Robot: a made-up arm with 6 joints.
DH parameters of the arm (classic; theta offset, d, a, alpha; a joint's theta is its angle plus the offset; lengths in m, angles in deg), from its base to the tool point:
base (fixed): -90 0.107 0 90
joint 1: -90 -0.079 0.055 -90
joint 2: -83.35 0 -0.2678 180
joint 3: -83.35 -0.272 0.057 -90
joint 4: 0 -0.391 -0.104 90
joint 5: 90 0.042 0.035 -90
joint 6: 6.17 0 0.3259 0
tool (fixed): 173.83 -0.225 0 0
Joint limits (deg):
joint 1: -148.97..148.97
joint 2: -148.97..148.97
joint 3: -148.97..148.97
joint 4: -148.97..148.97
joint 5: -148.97..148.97
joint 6: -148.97..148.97
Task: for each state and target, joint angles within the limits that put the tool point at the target. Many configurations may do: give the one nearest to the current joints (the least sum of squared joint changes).
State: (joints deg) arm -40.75 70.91 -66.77 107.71 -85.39 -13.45
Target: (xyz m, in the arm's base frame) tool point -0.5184 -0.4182 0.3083
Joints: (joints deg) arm -15.51 75.66 -79.83 134.40 -89.95 22.12
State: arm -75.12 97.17 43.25 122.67 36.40 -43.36
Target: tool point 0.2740 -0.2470 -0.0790
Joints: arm -61.42 107.66 31.50 118.70 38.06 -40.83
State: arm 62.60 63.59 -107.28 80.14 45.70 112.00
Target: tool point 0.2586 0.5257 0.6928
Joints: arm 83.51 30.98 -70.24 58.86 32.34 142.86
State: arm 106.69 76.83 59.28 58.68 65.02 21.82
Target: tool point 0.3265 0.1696 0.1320
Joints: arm 93.71 33.57 67.27 73.92 55.22 10.60
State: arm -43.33 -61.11 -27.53 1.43 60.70 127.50
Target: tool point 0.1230 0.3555 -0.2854
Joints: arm -75.36 -53.86 13.01 -33.55 100.55 148.97
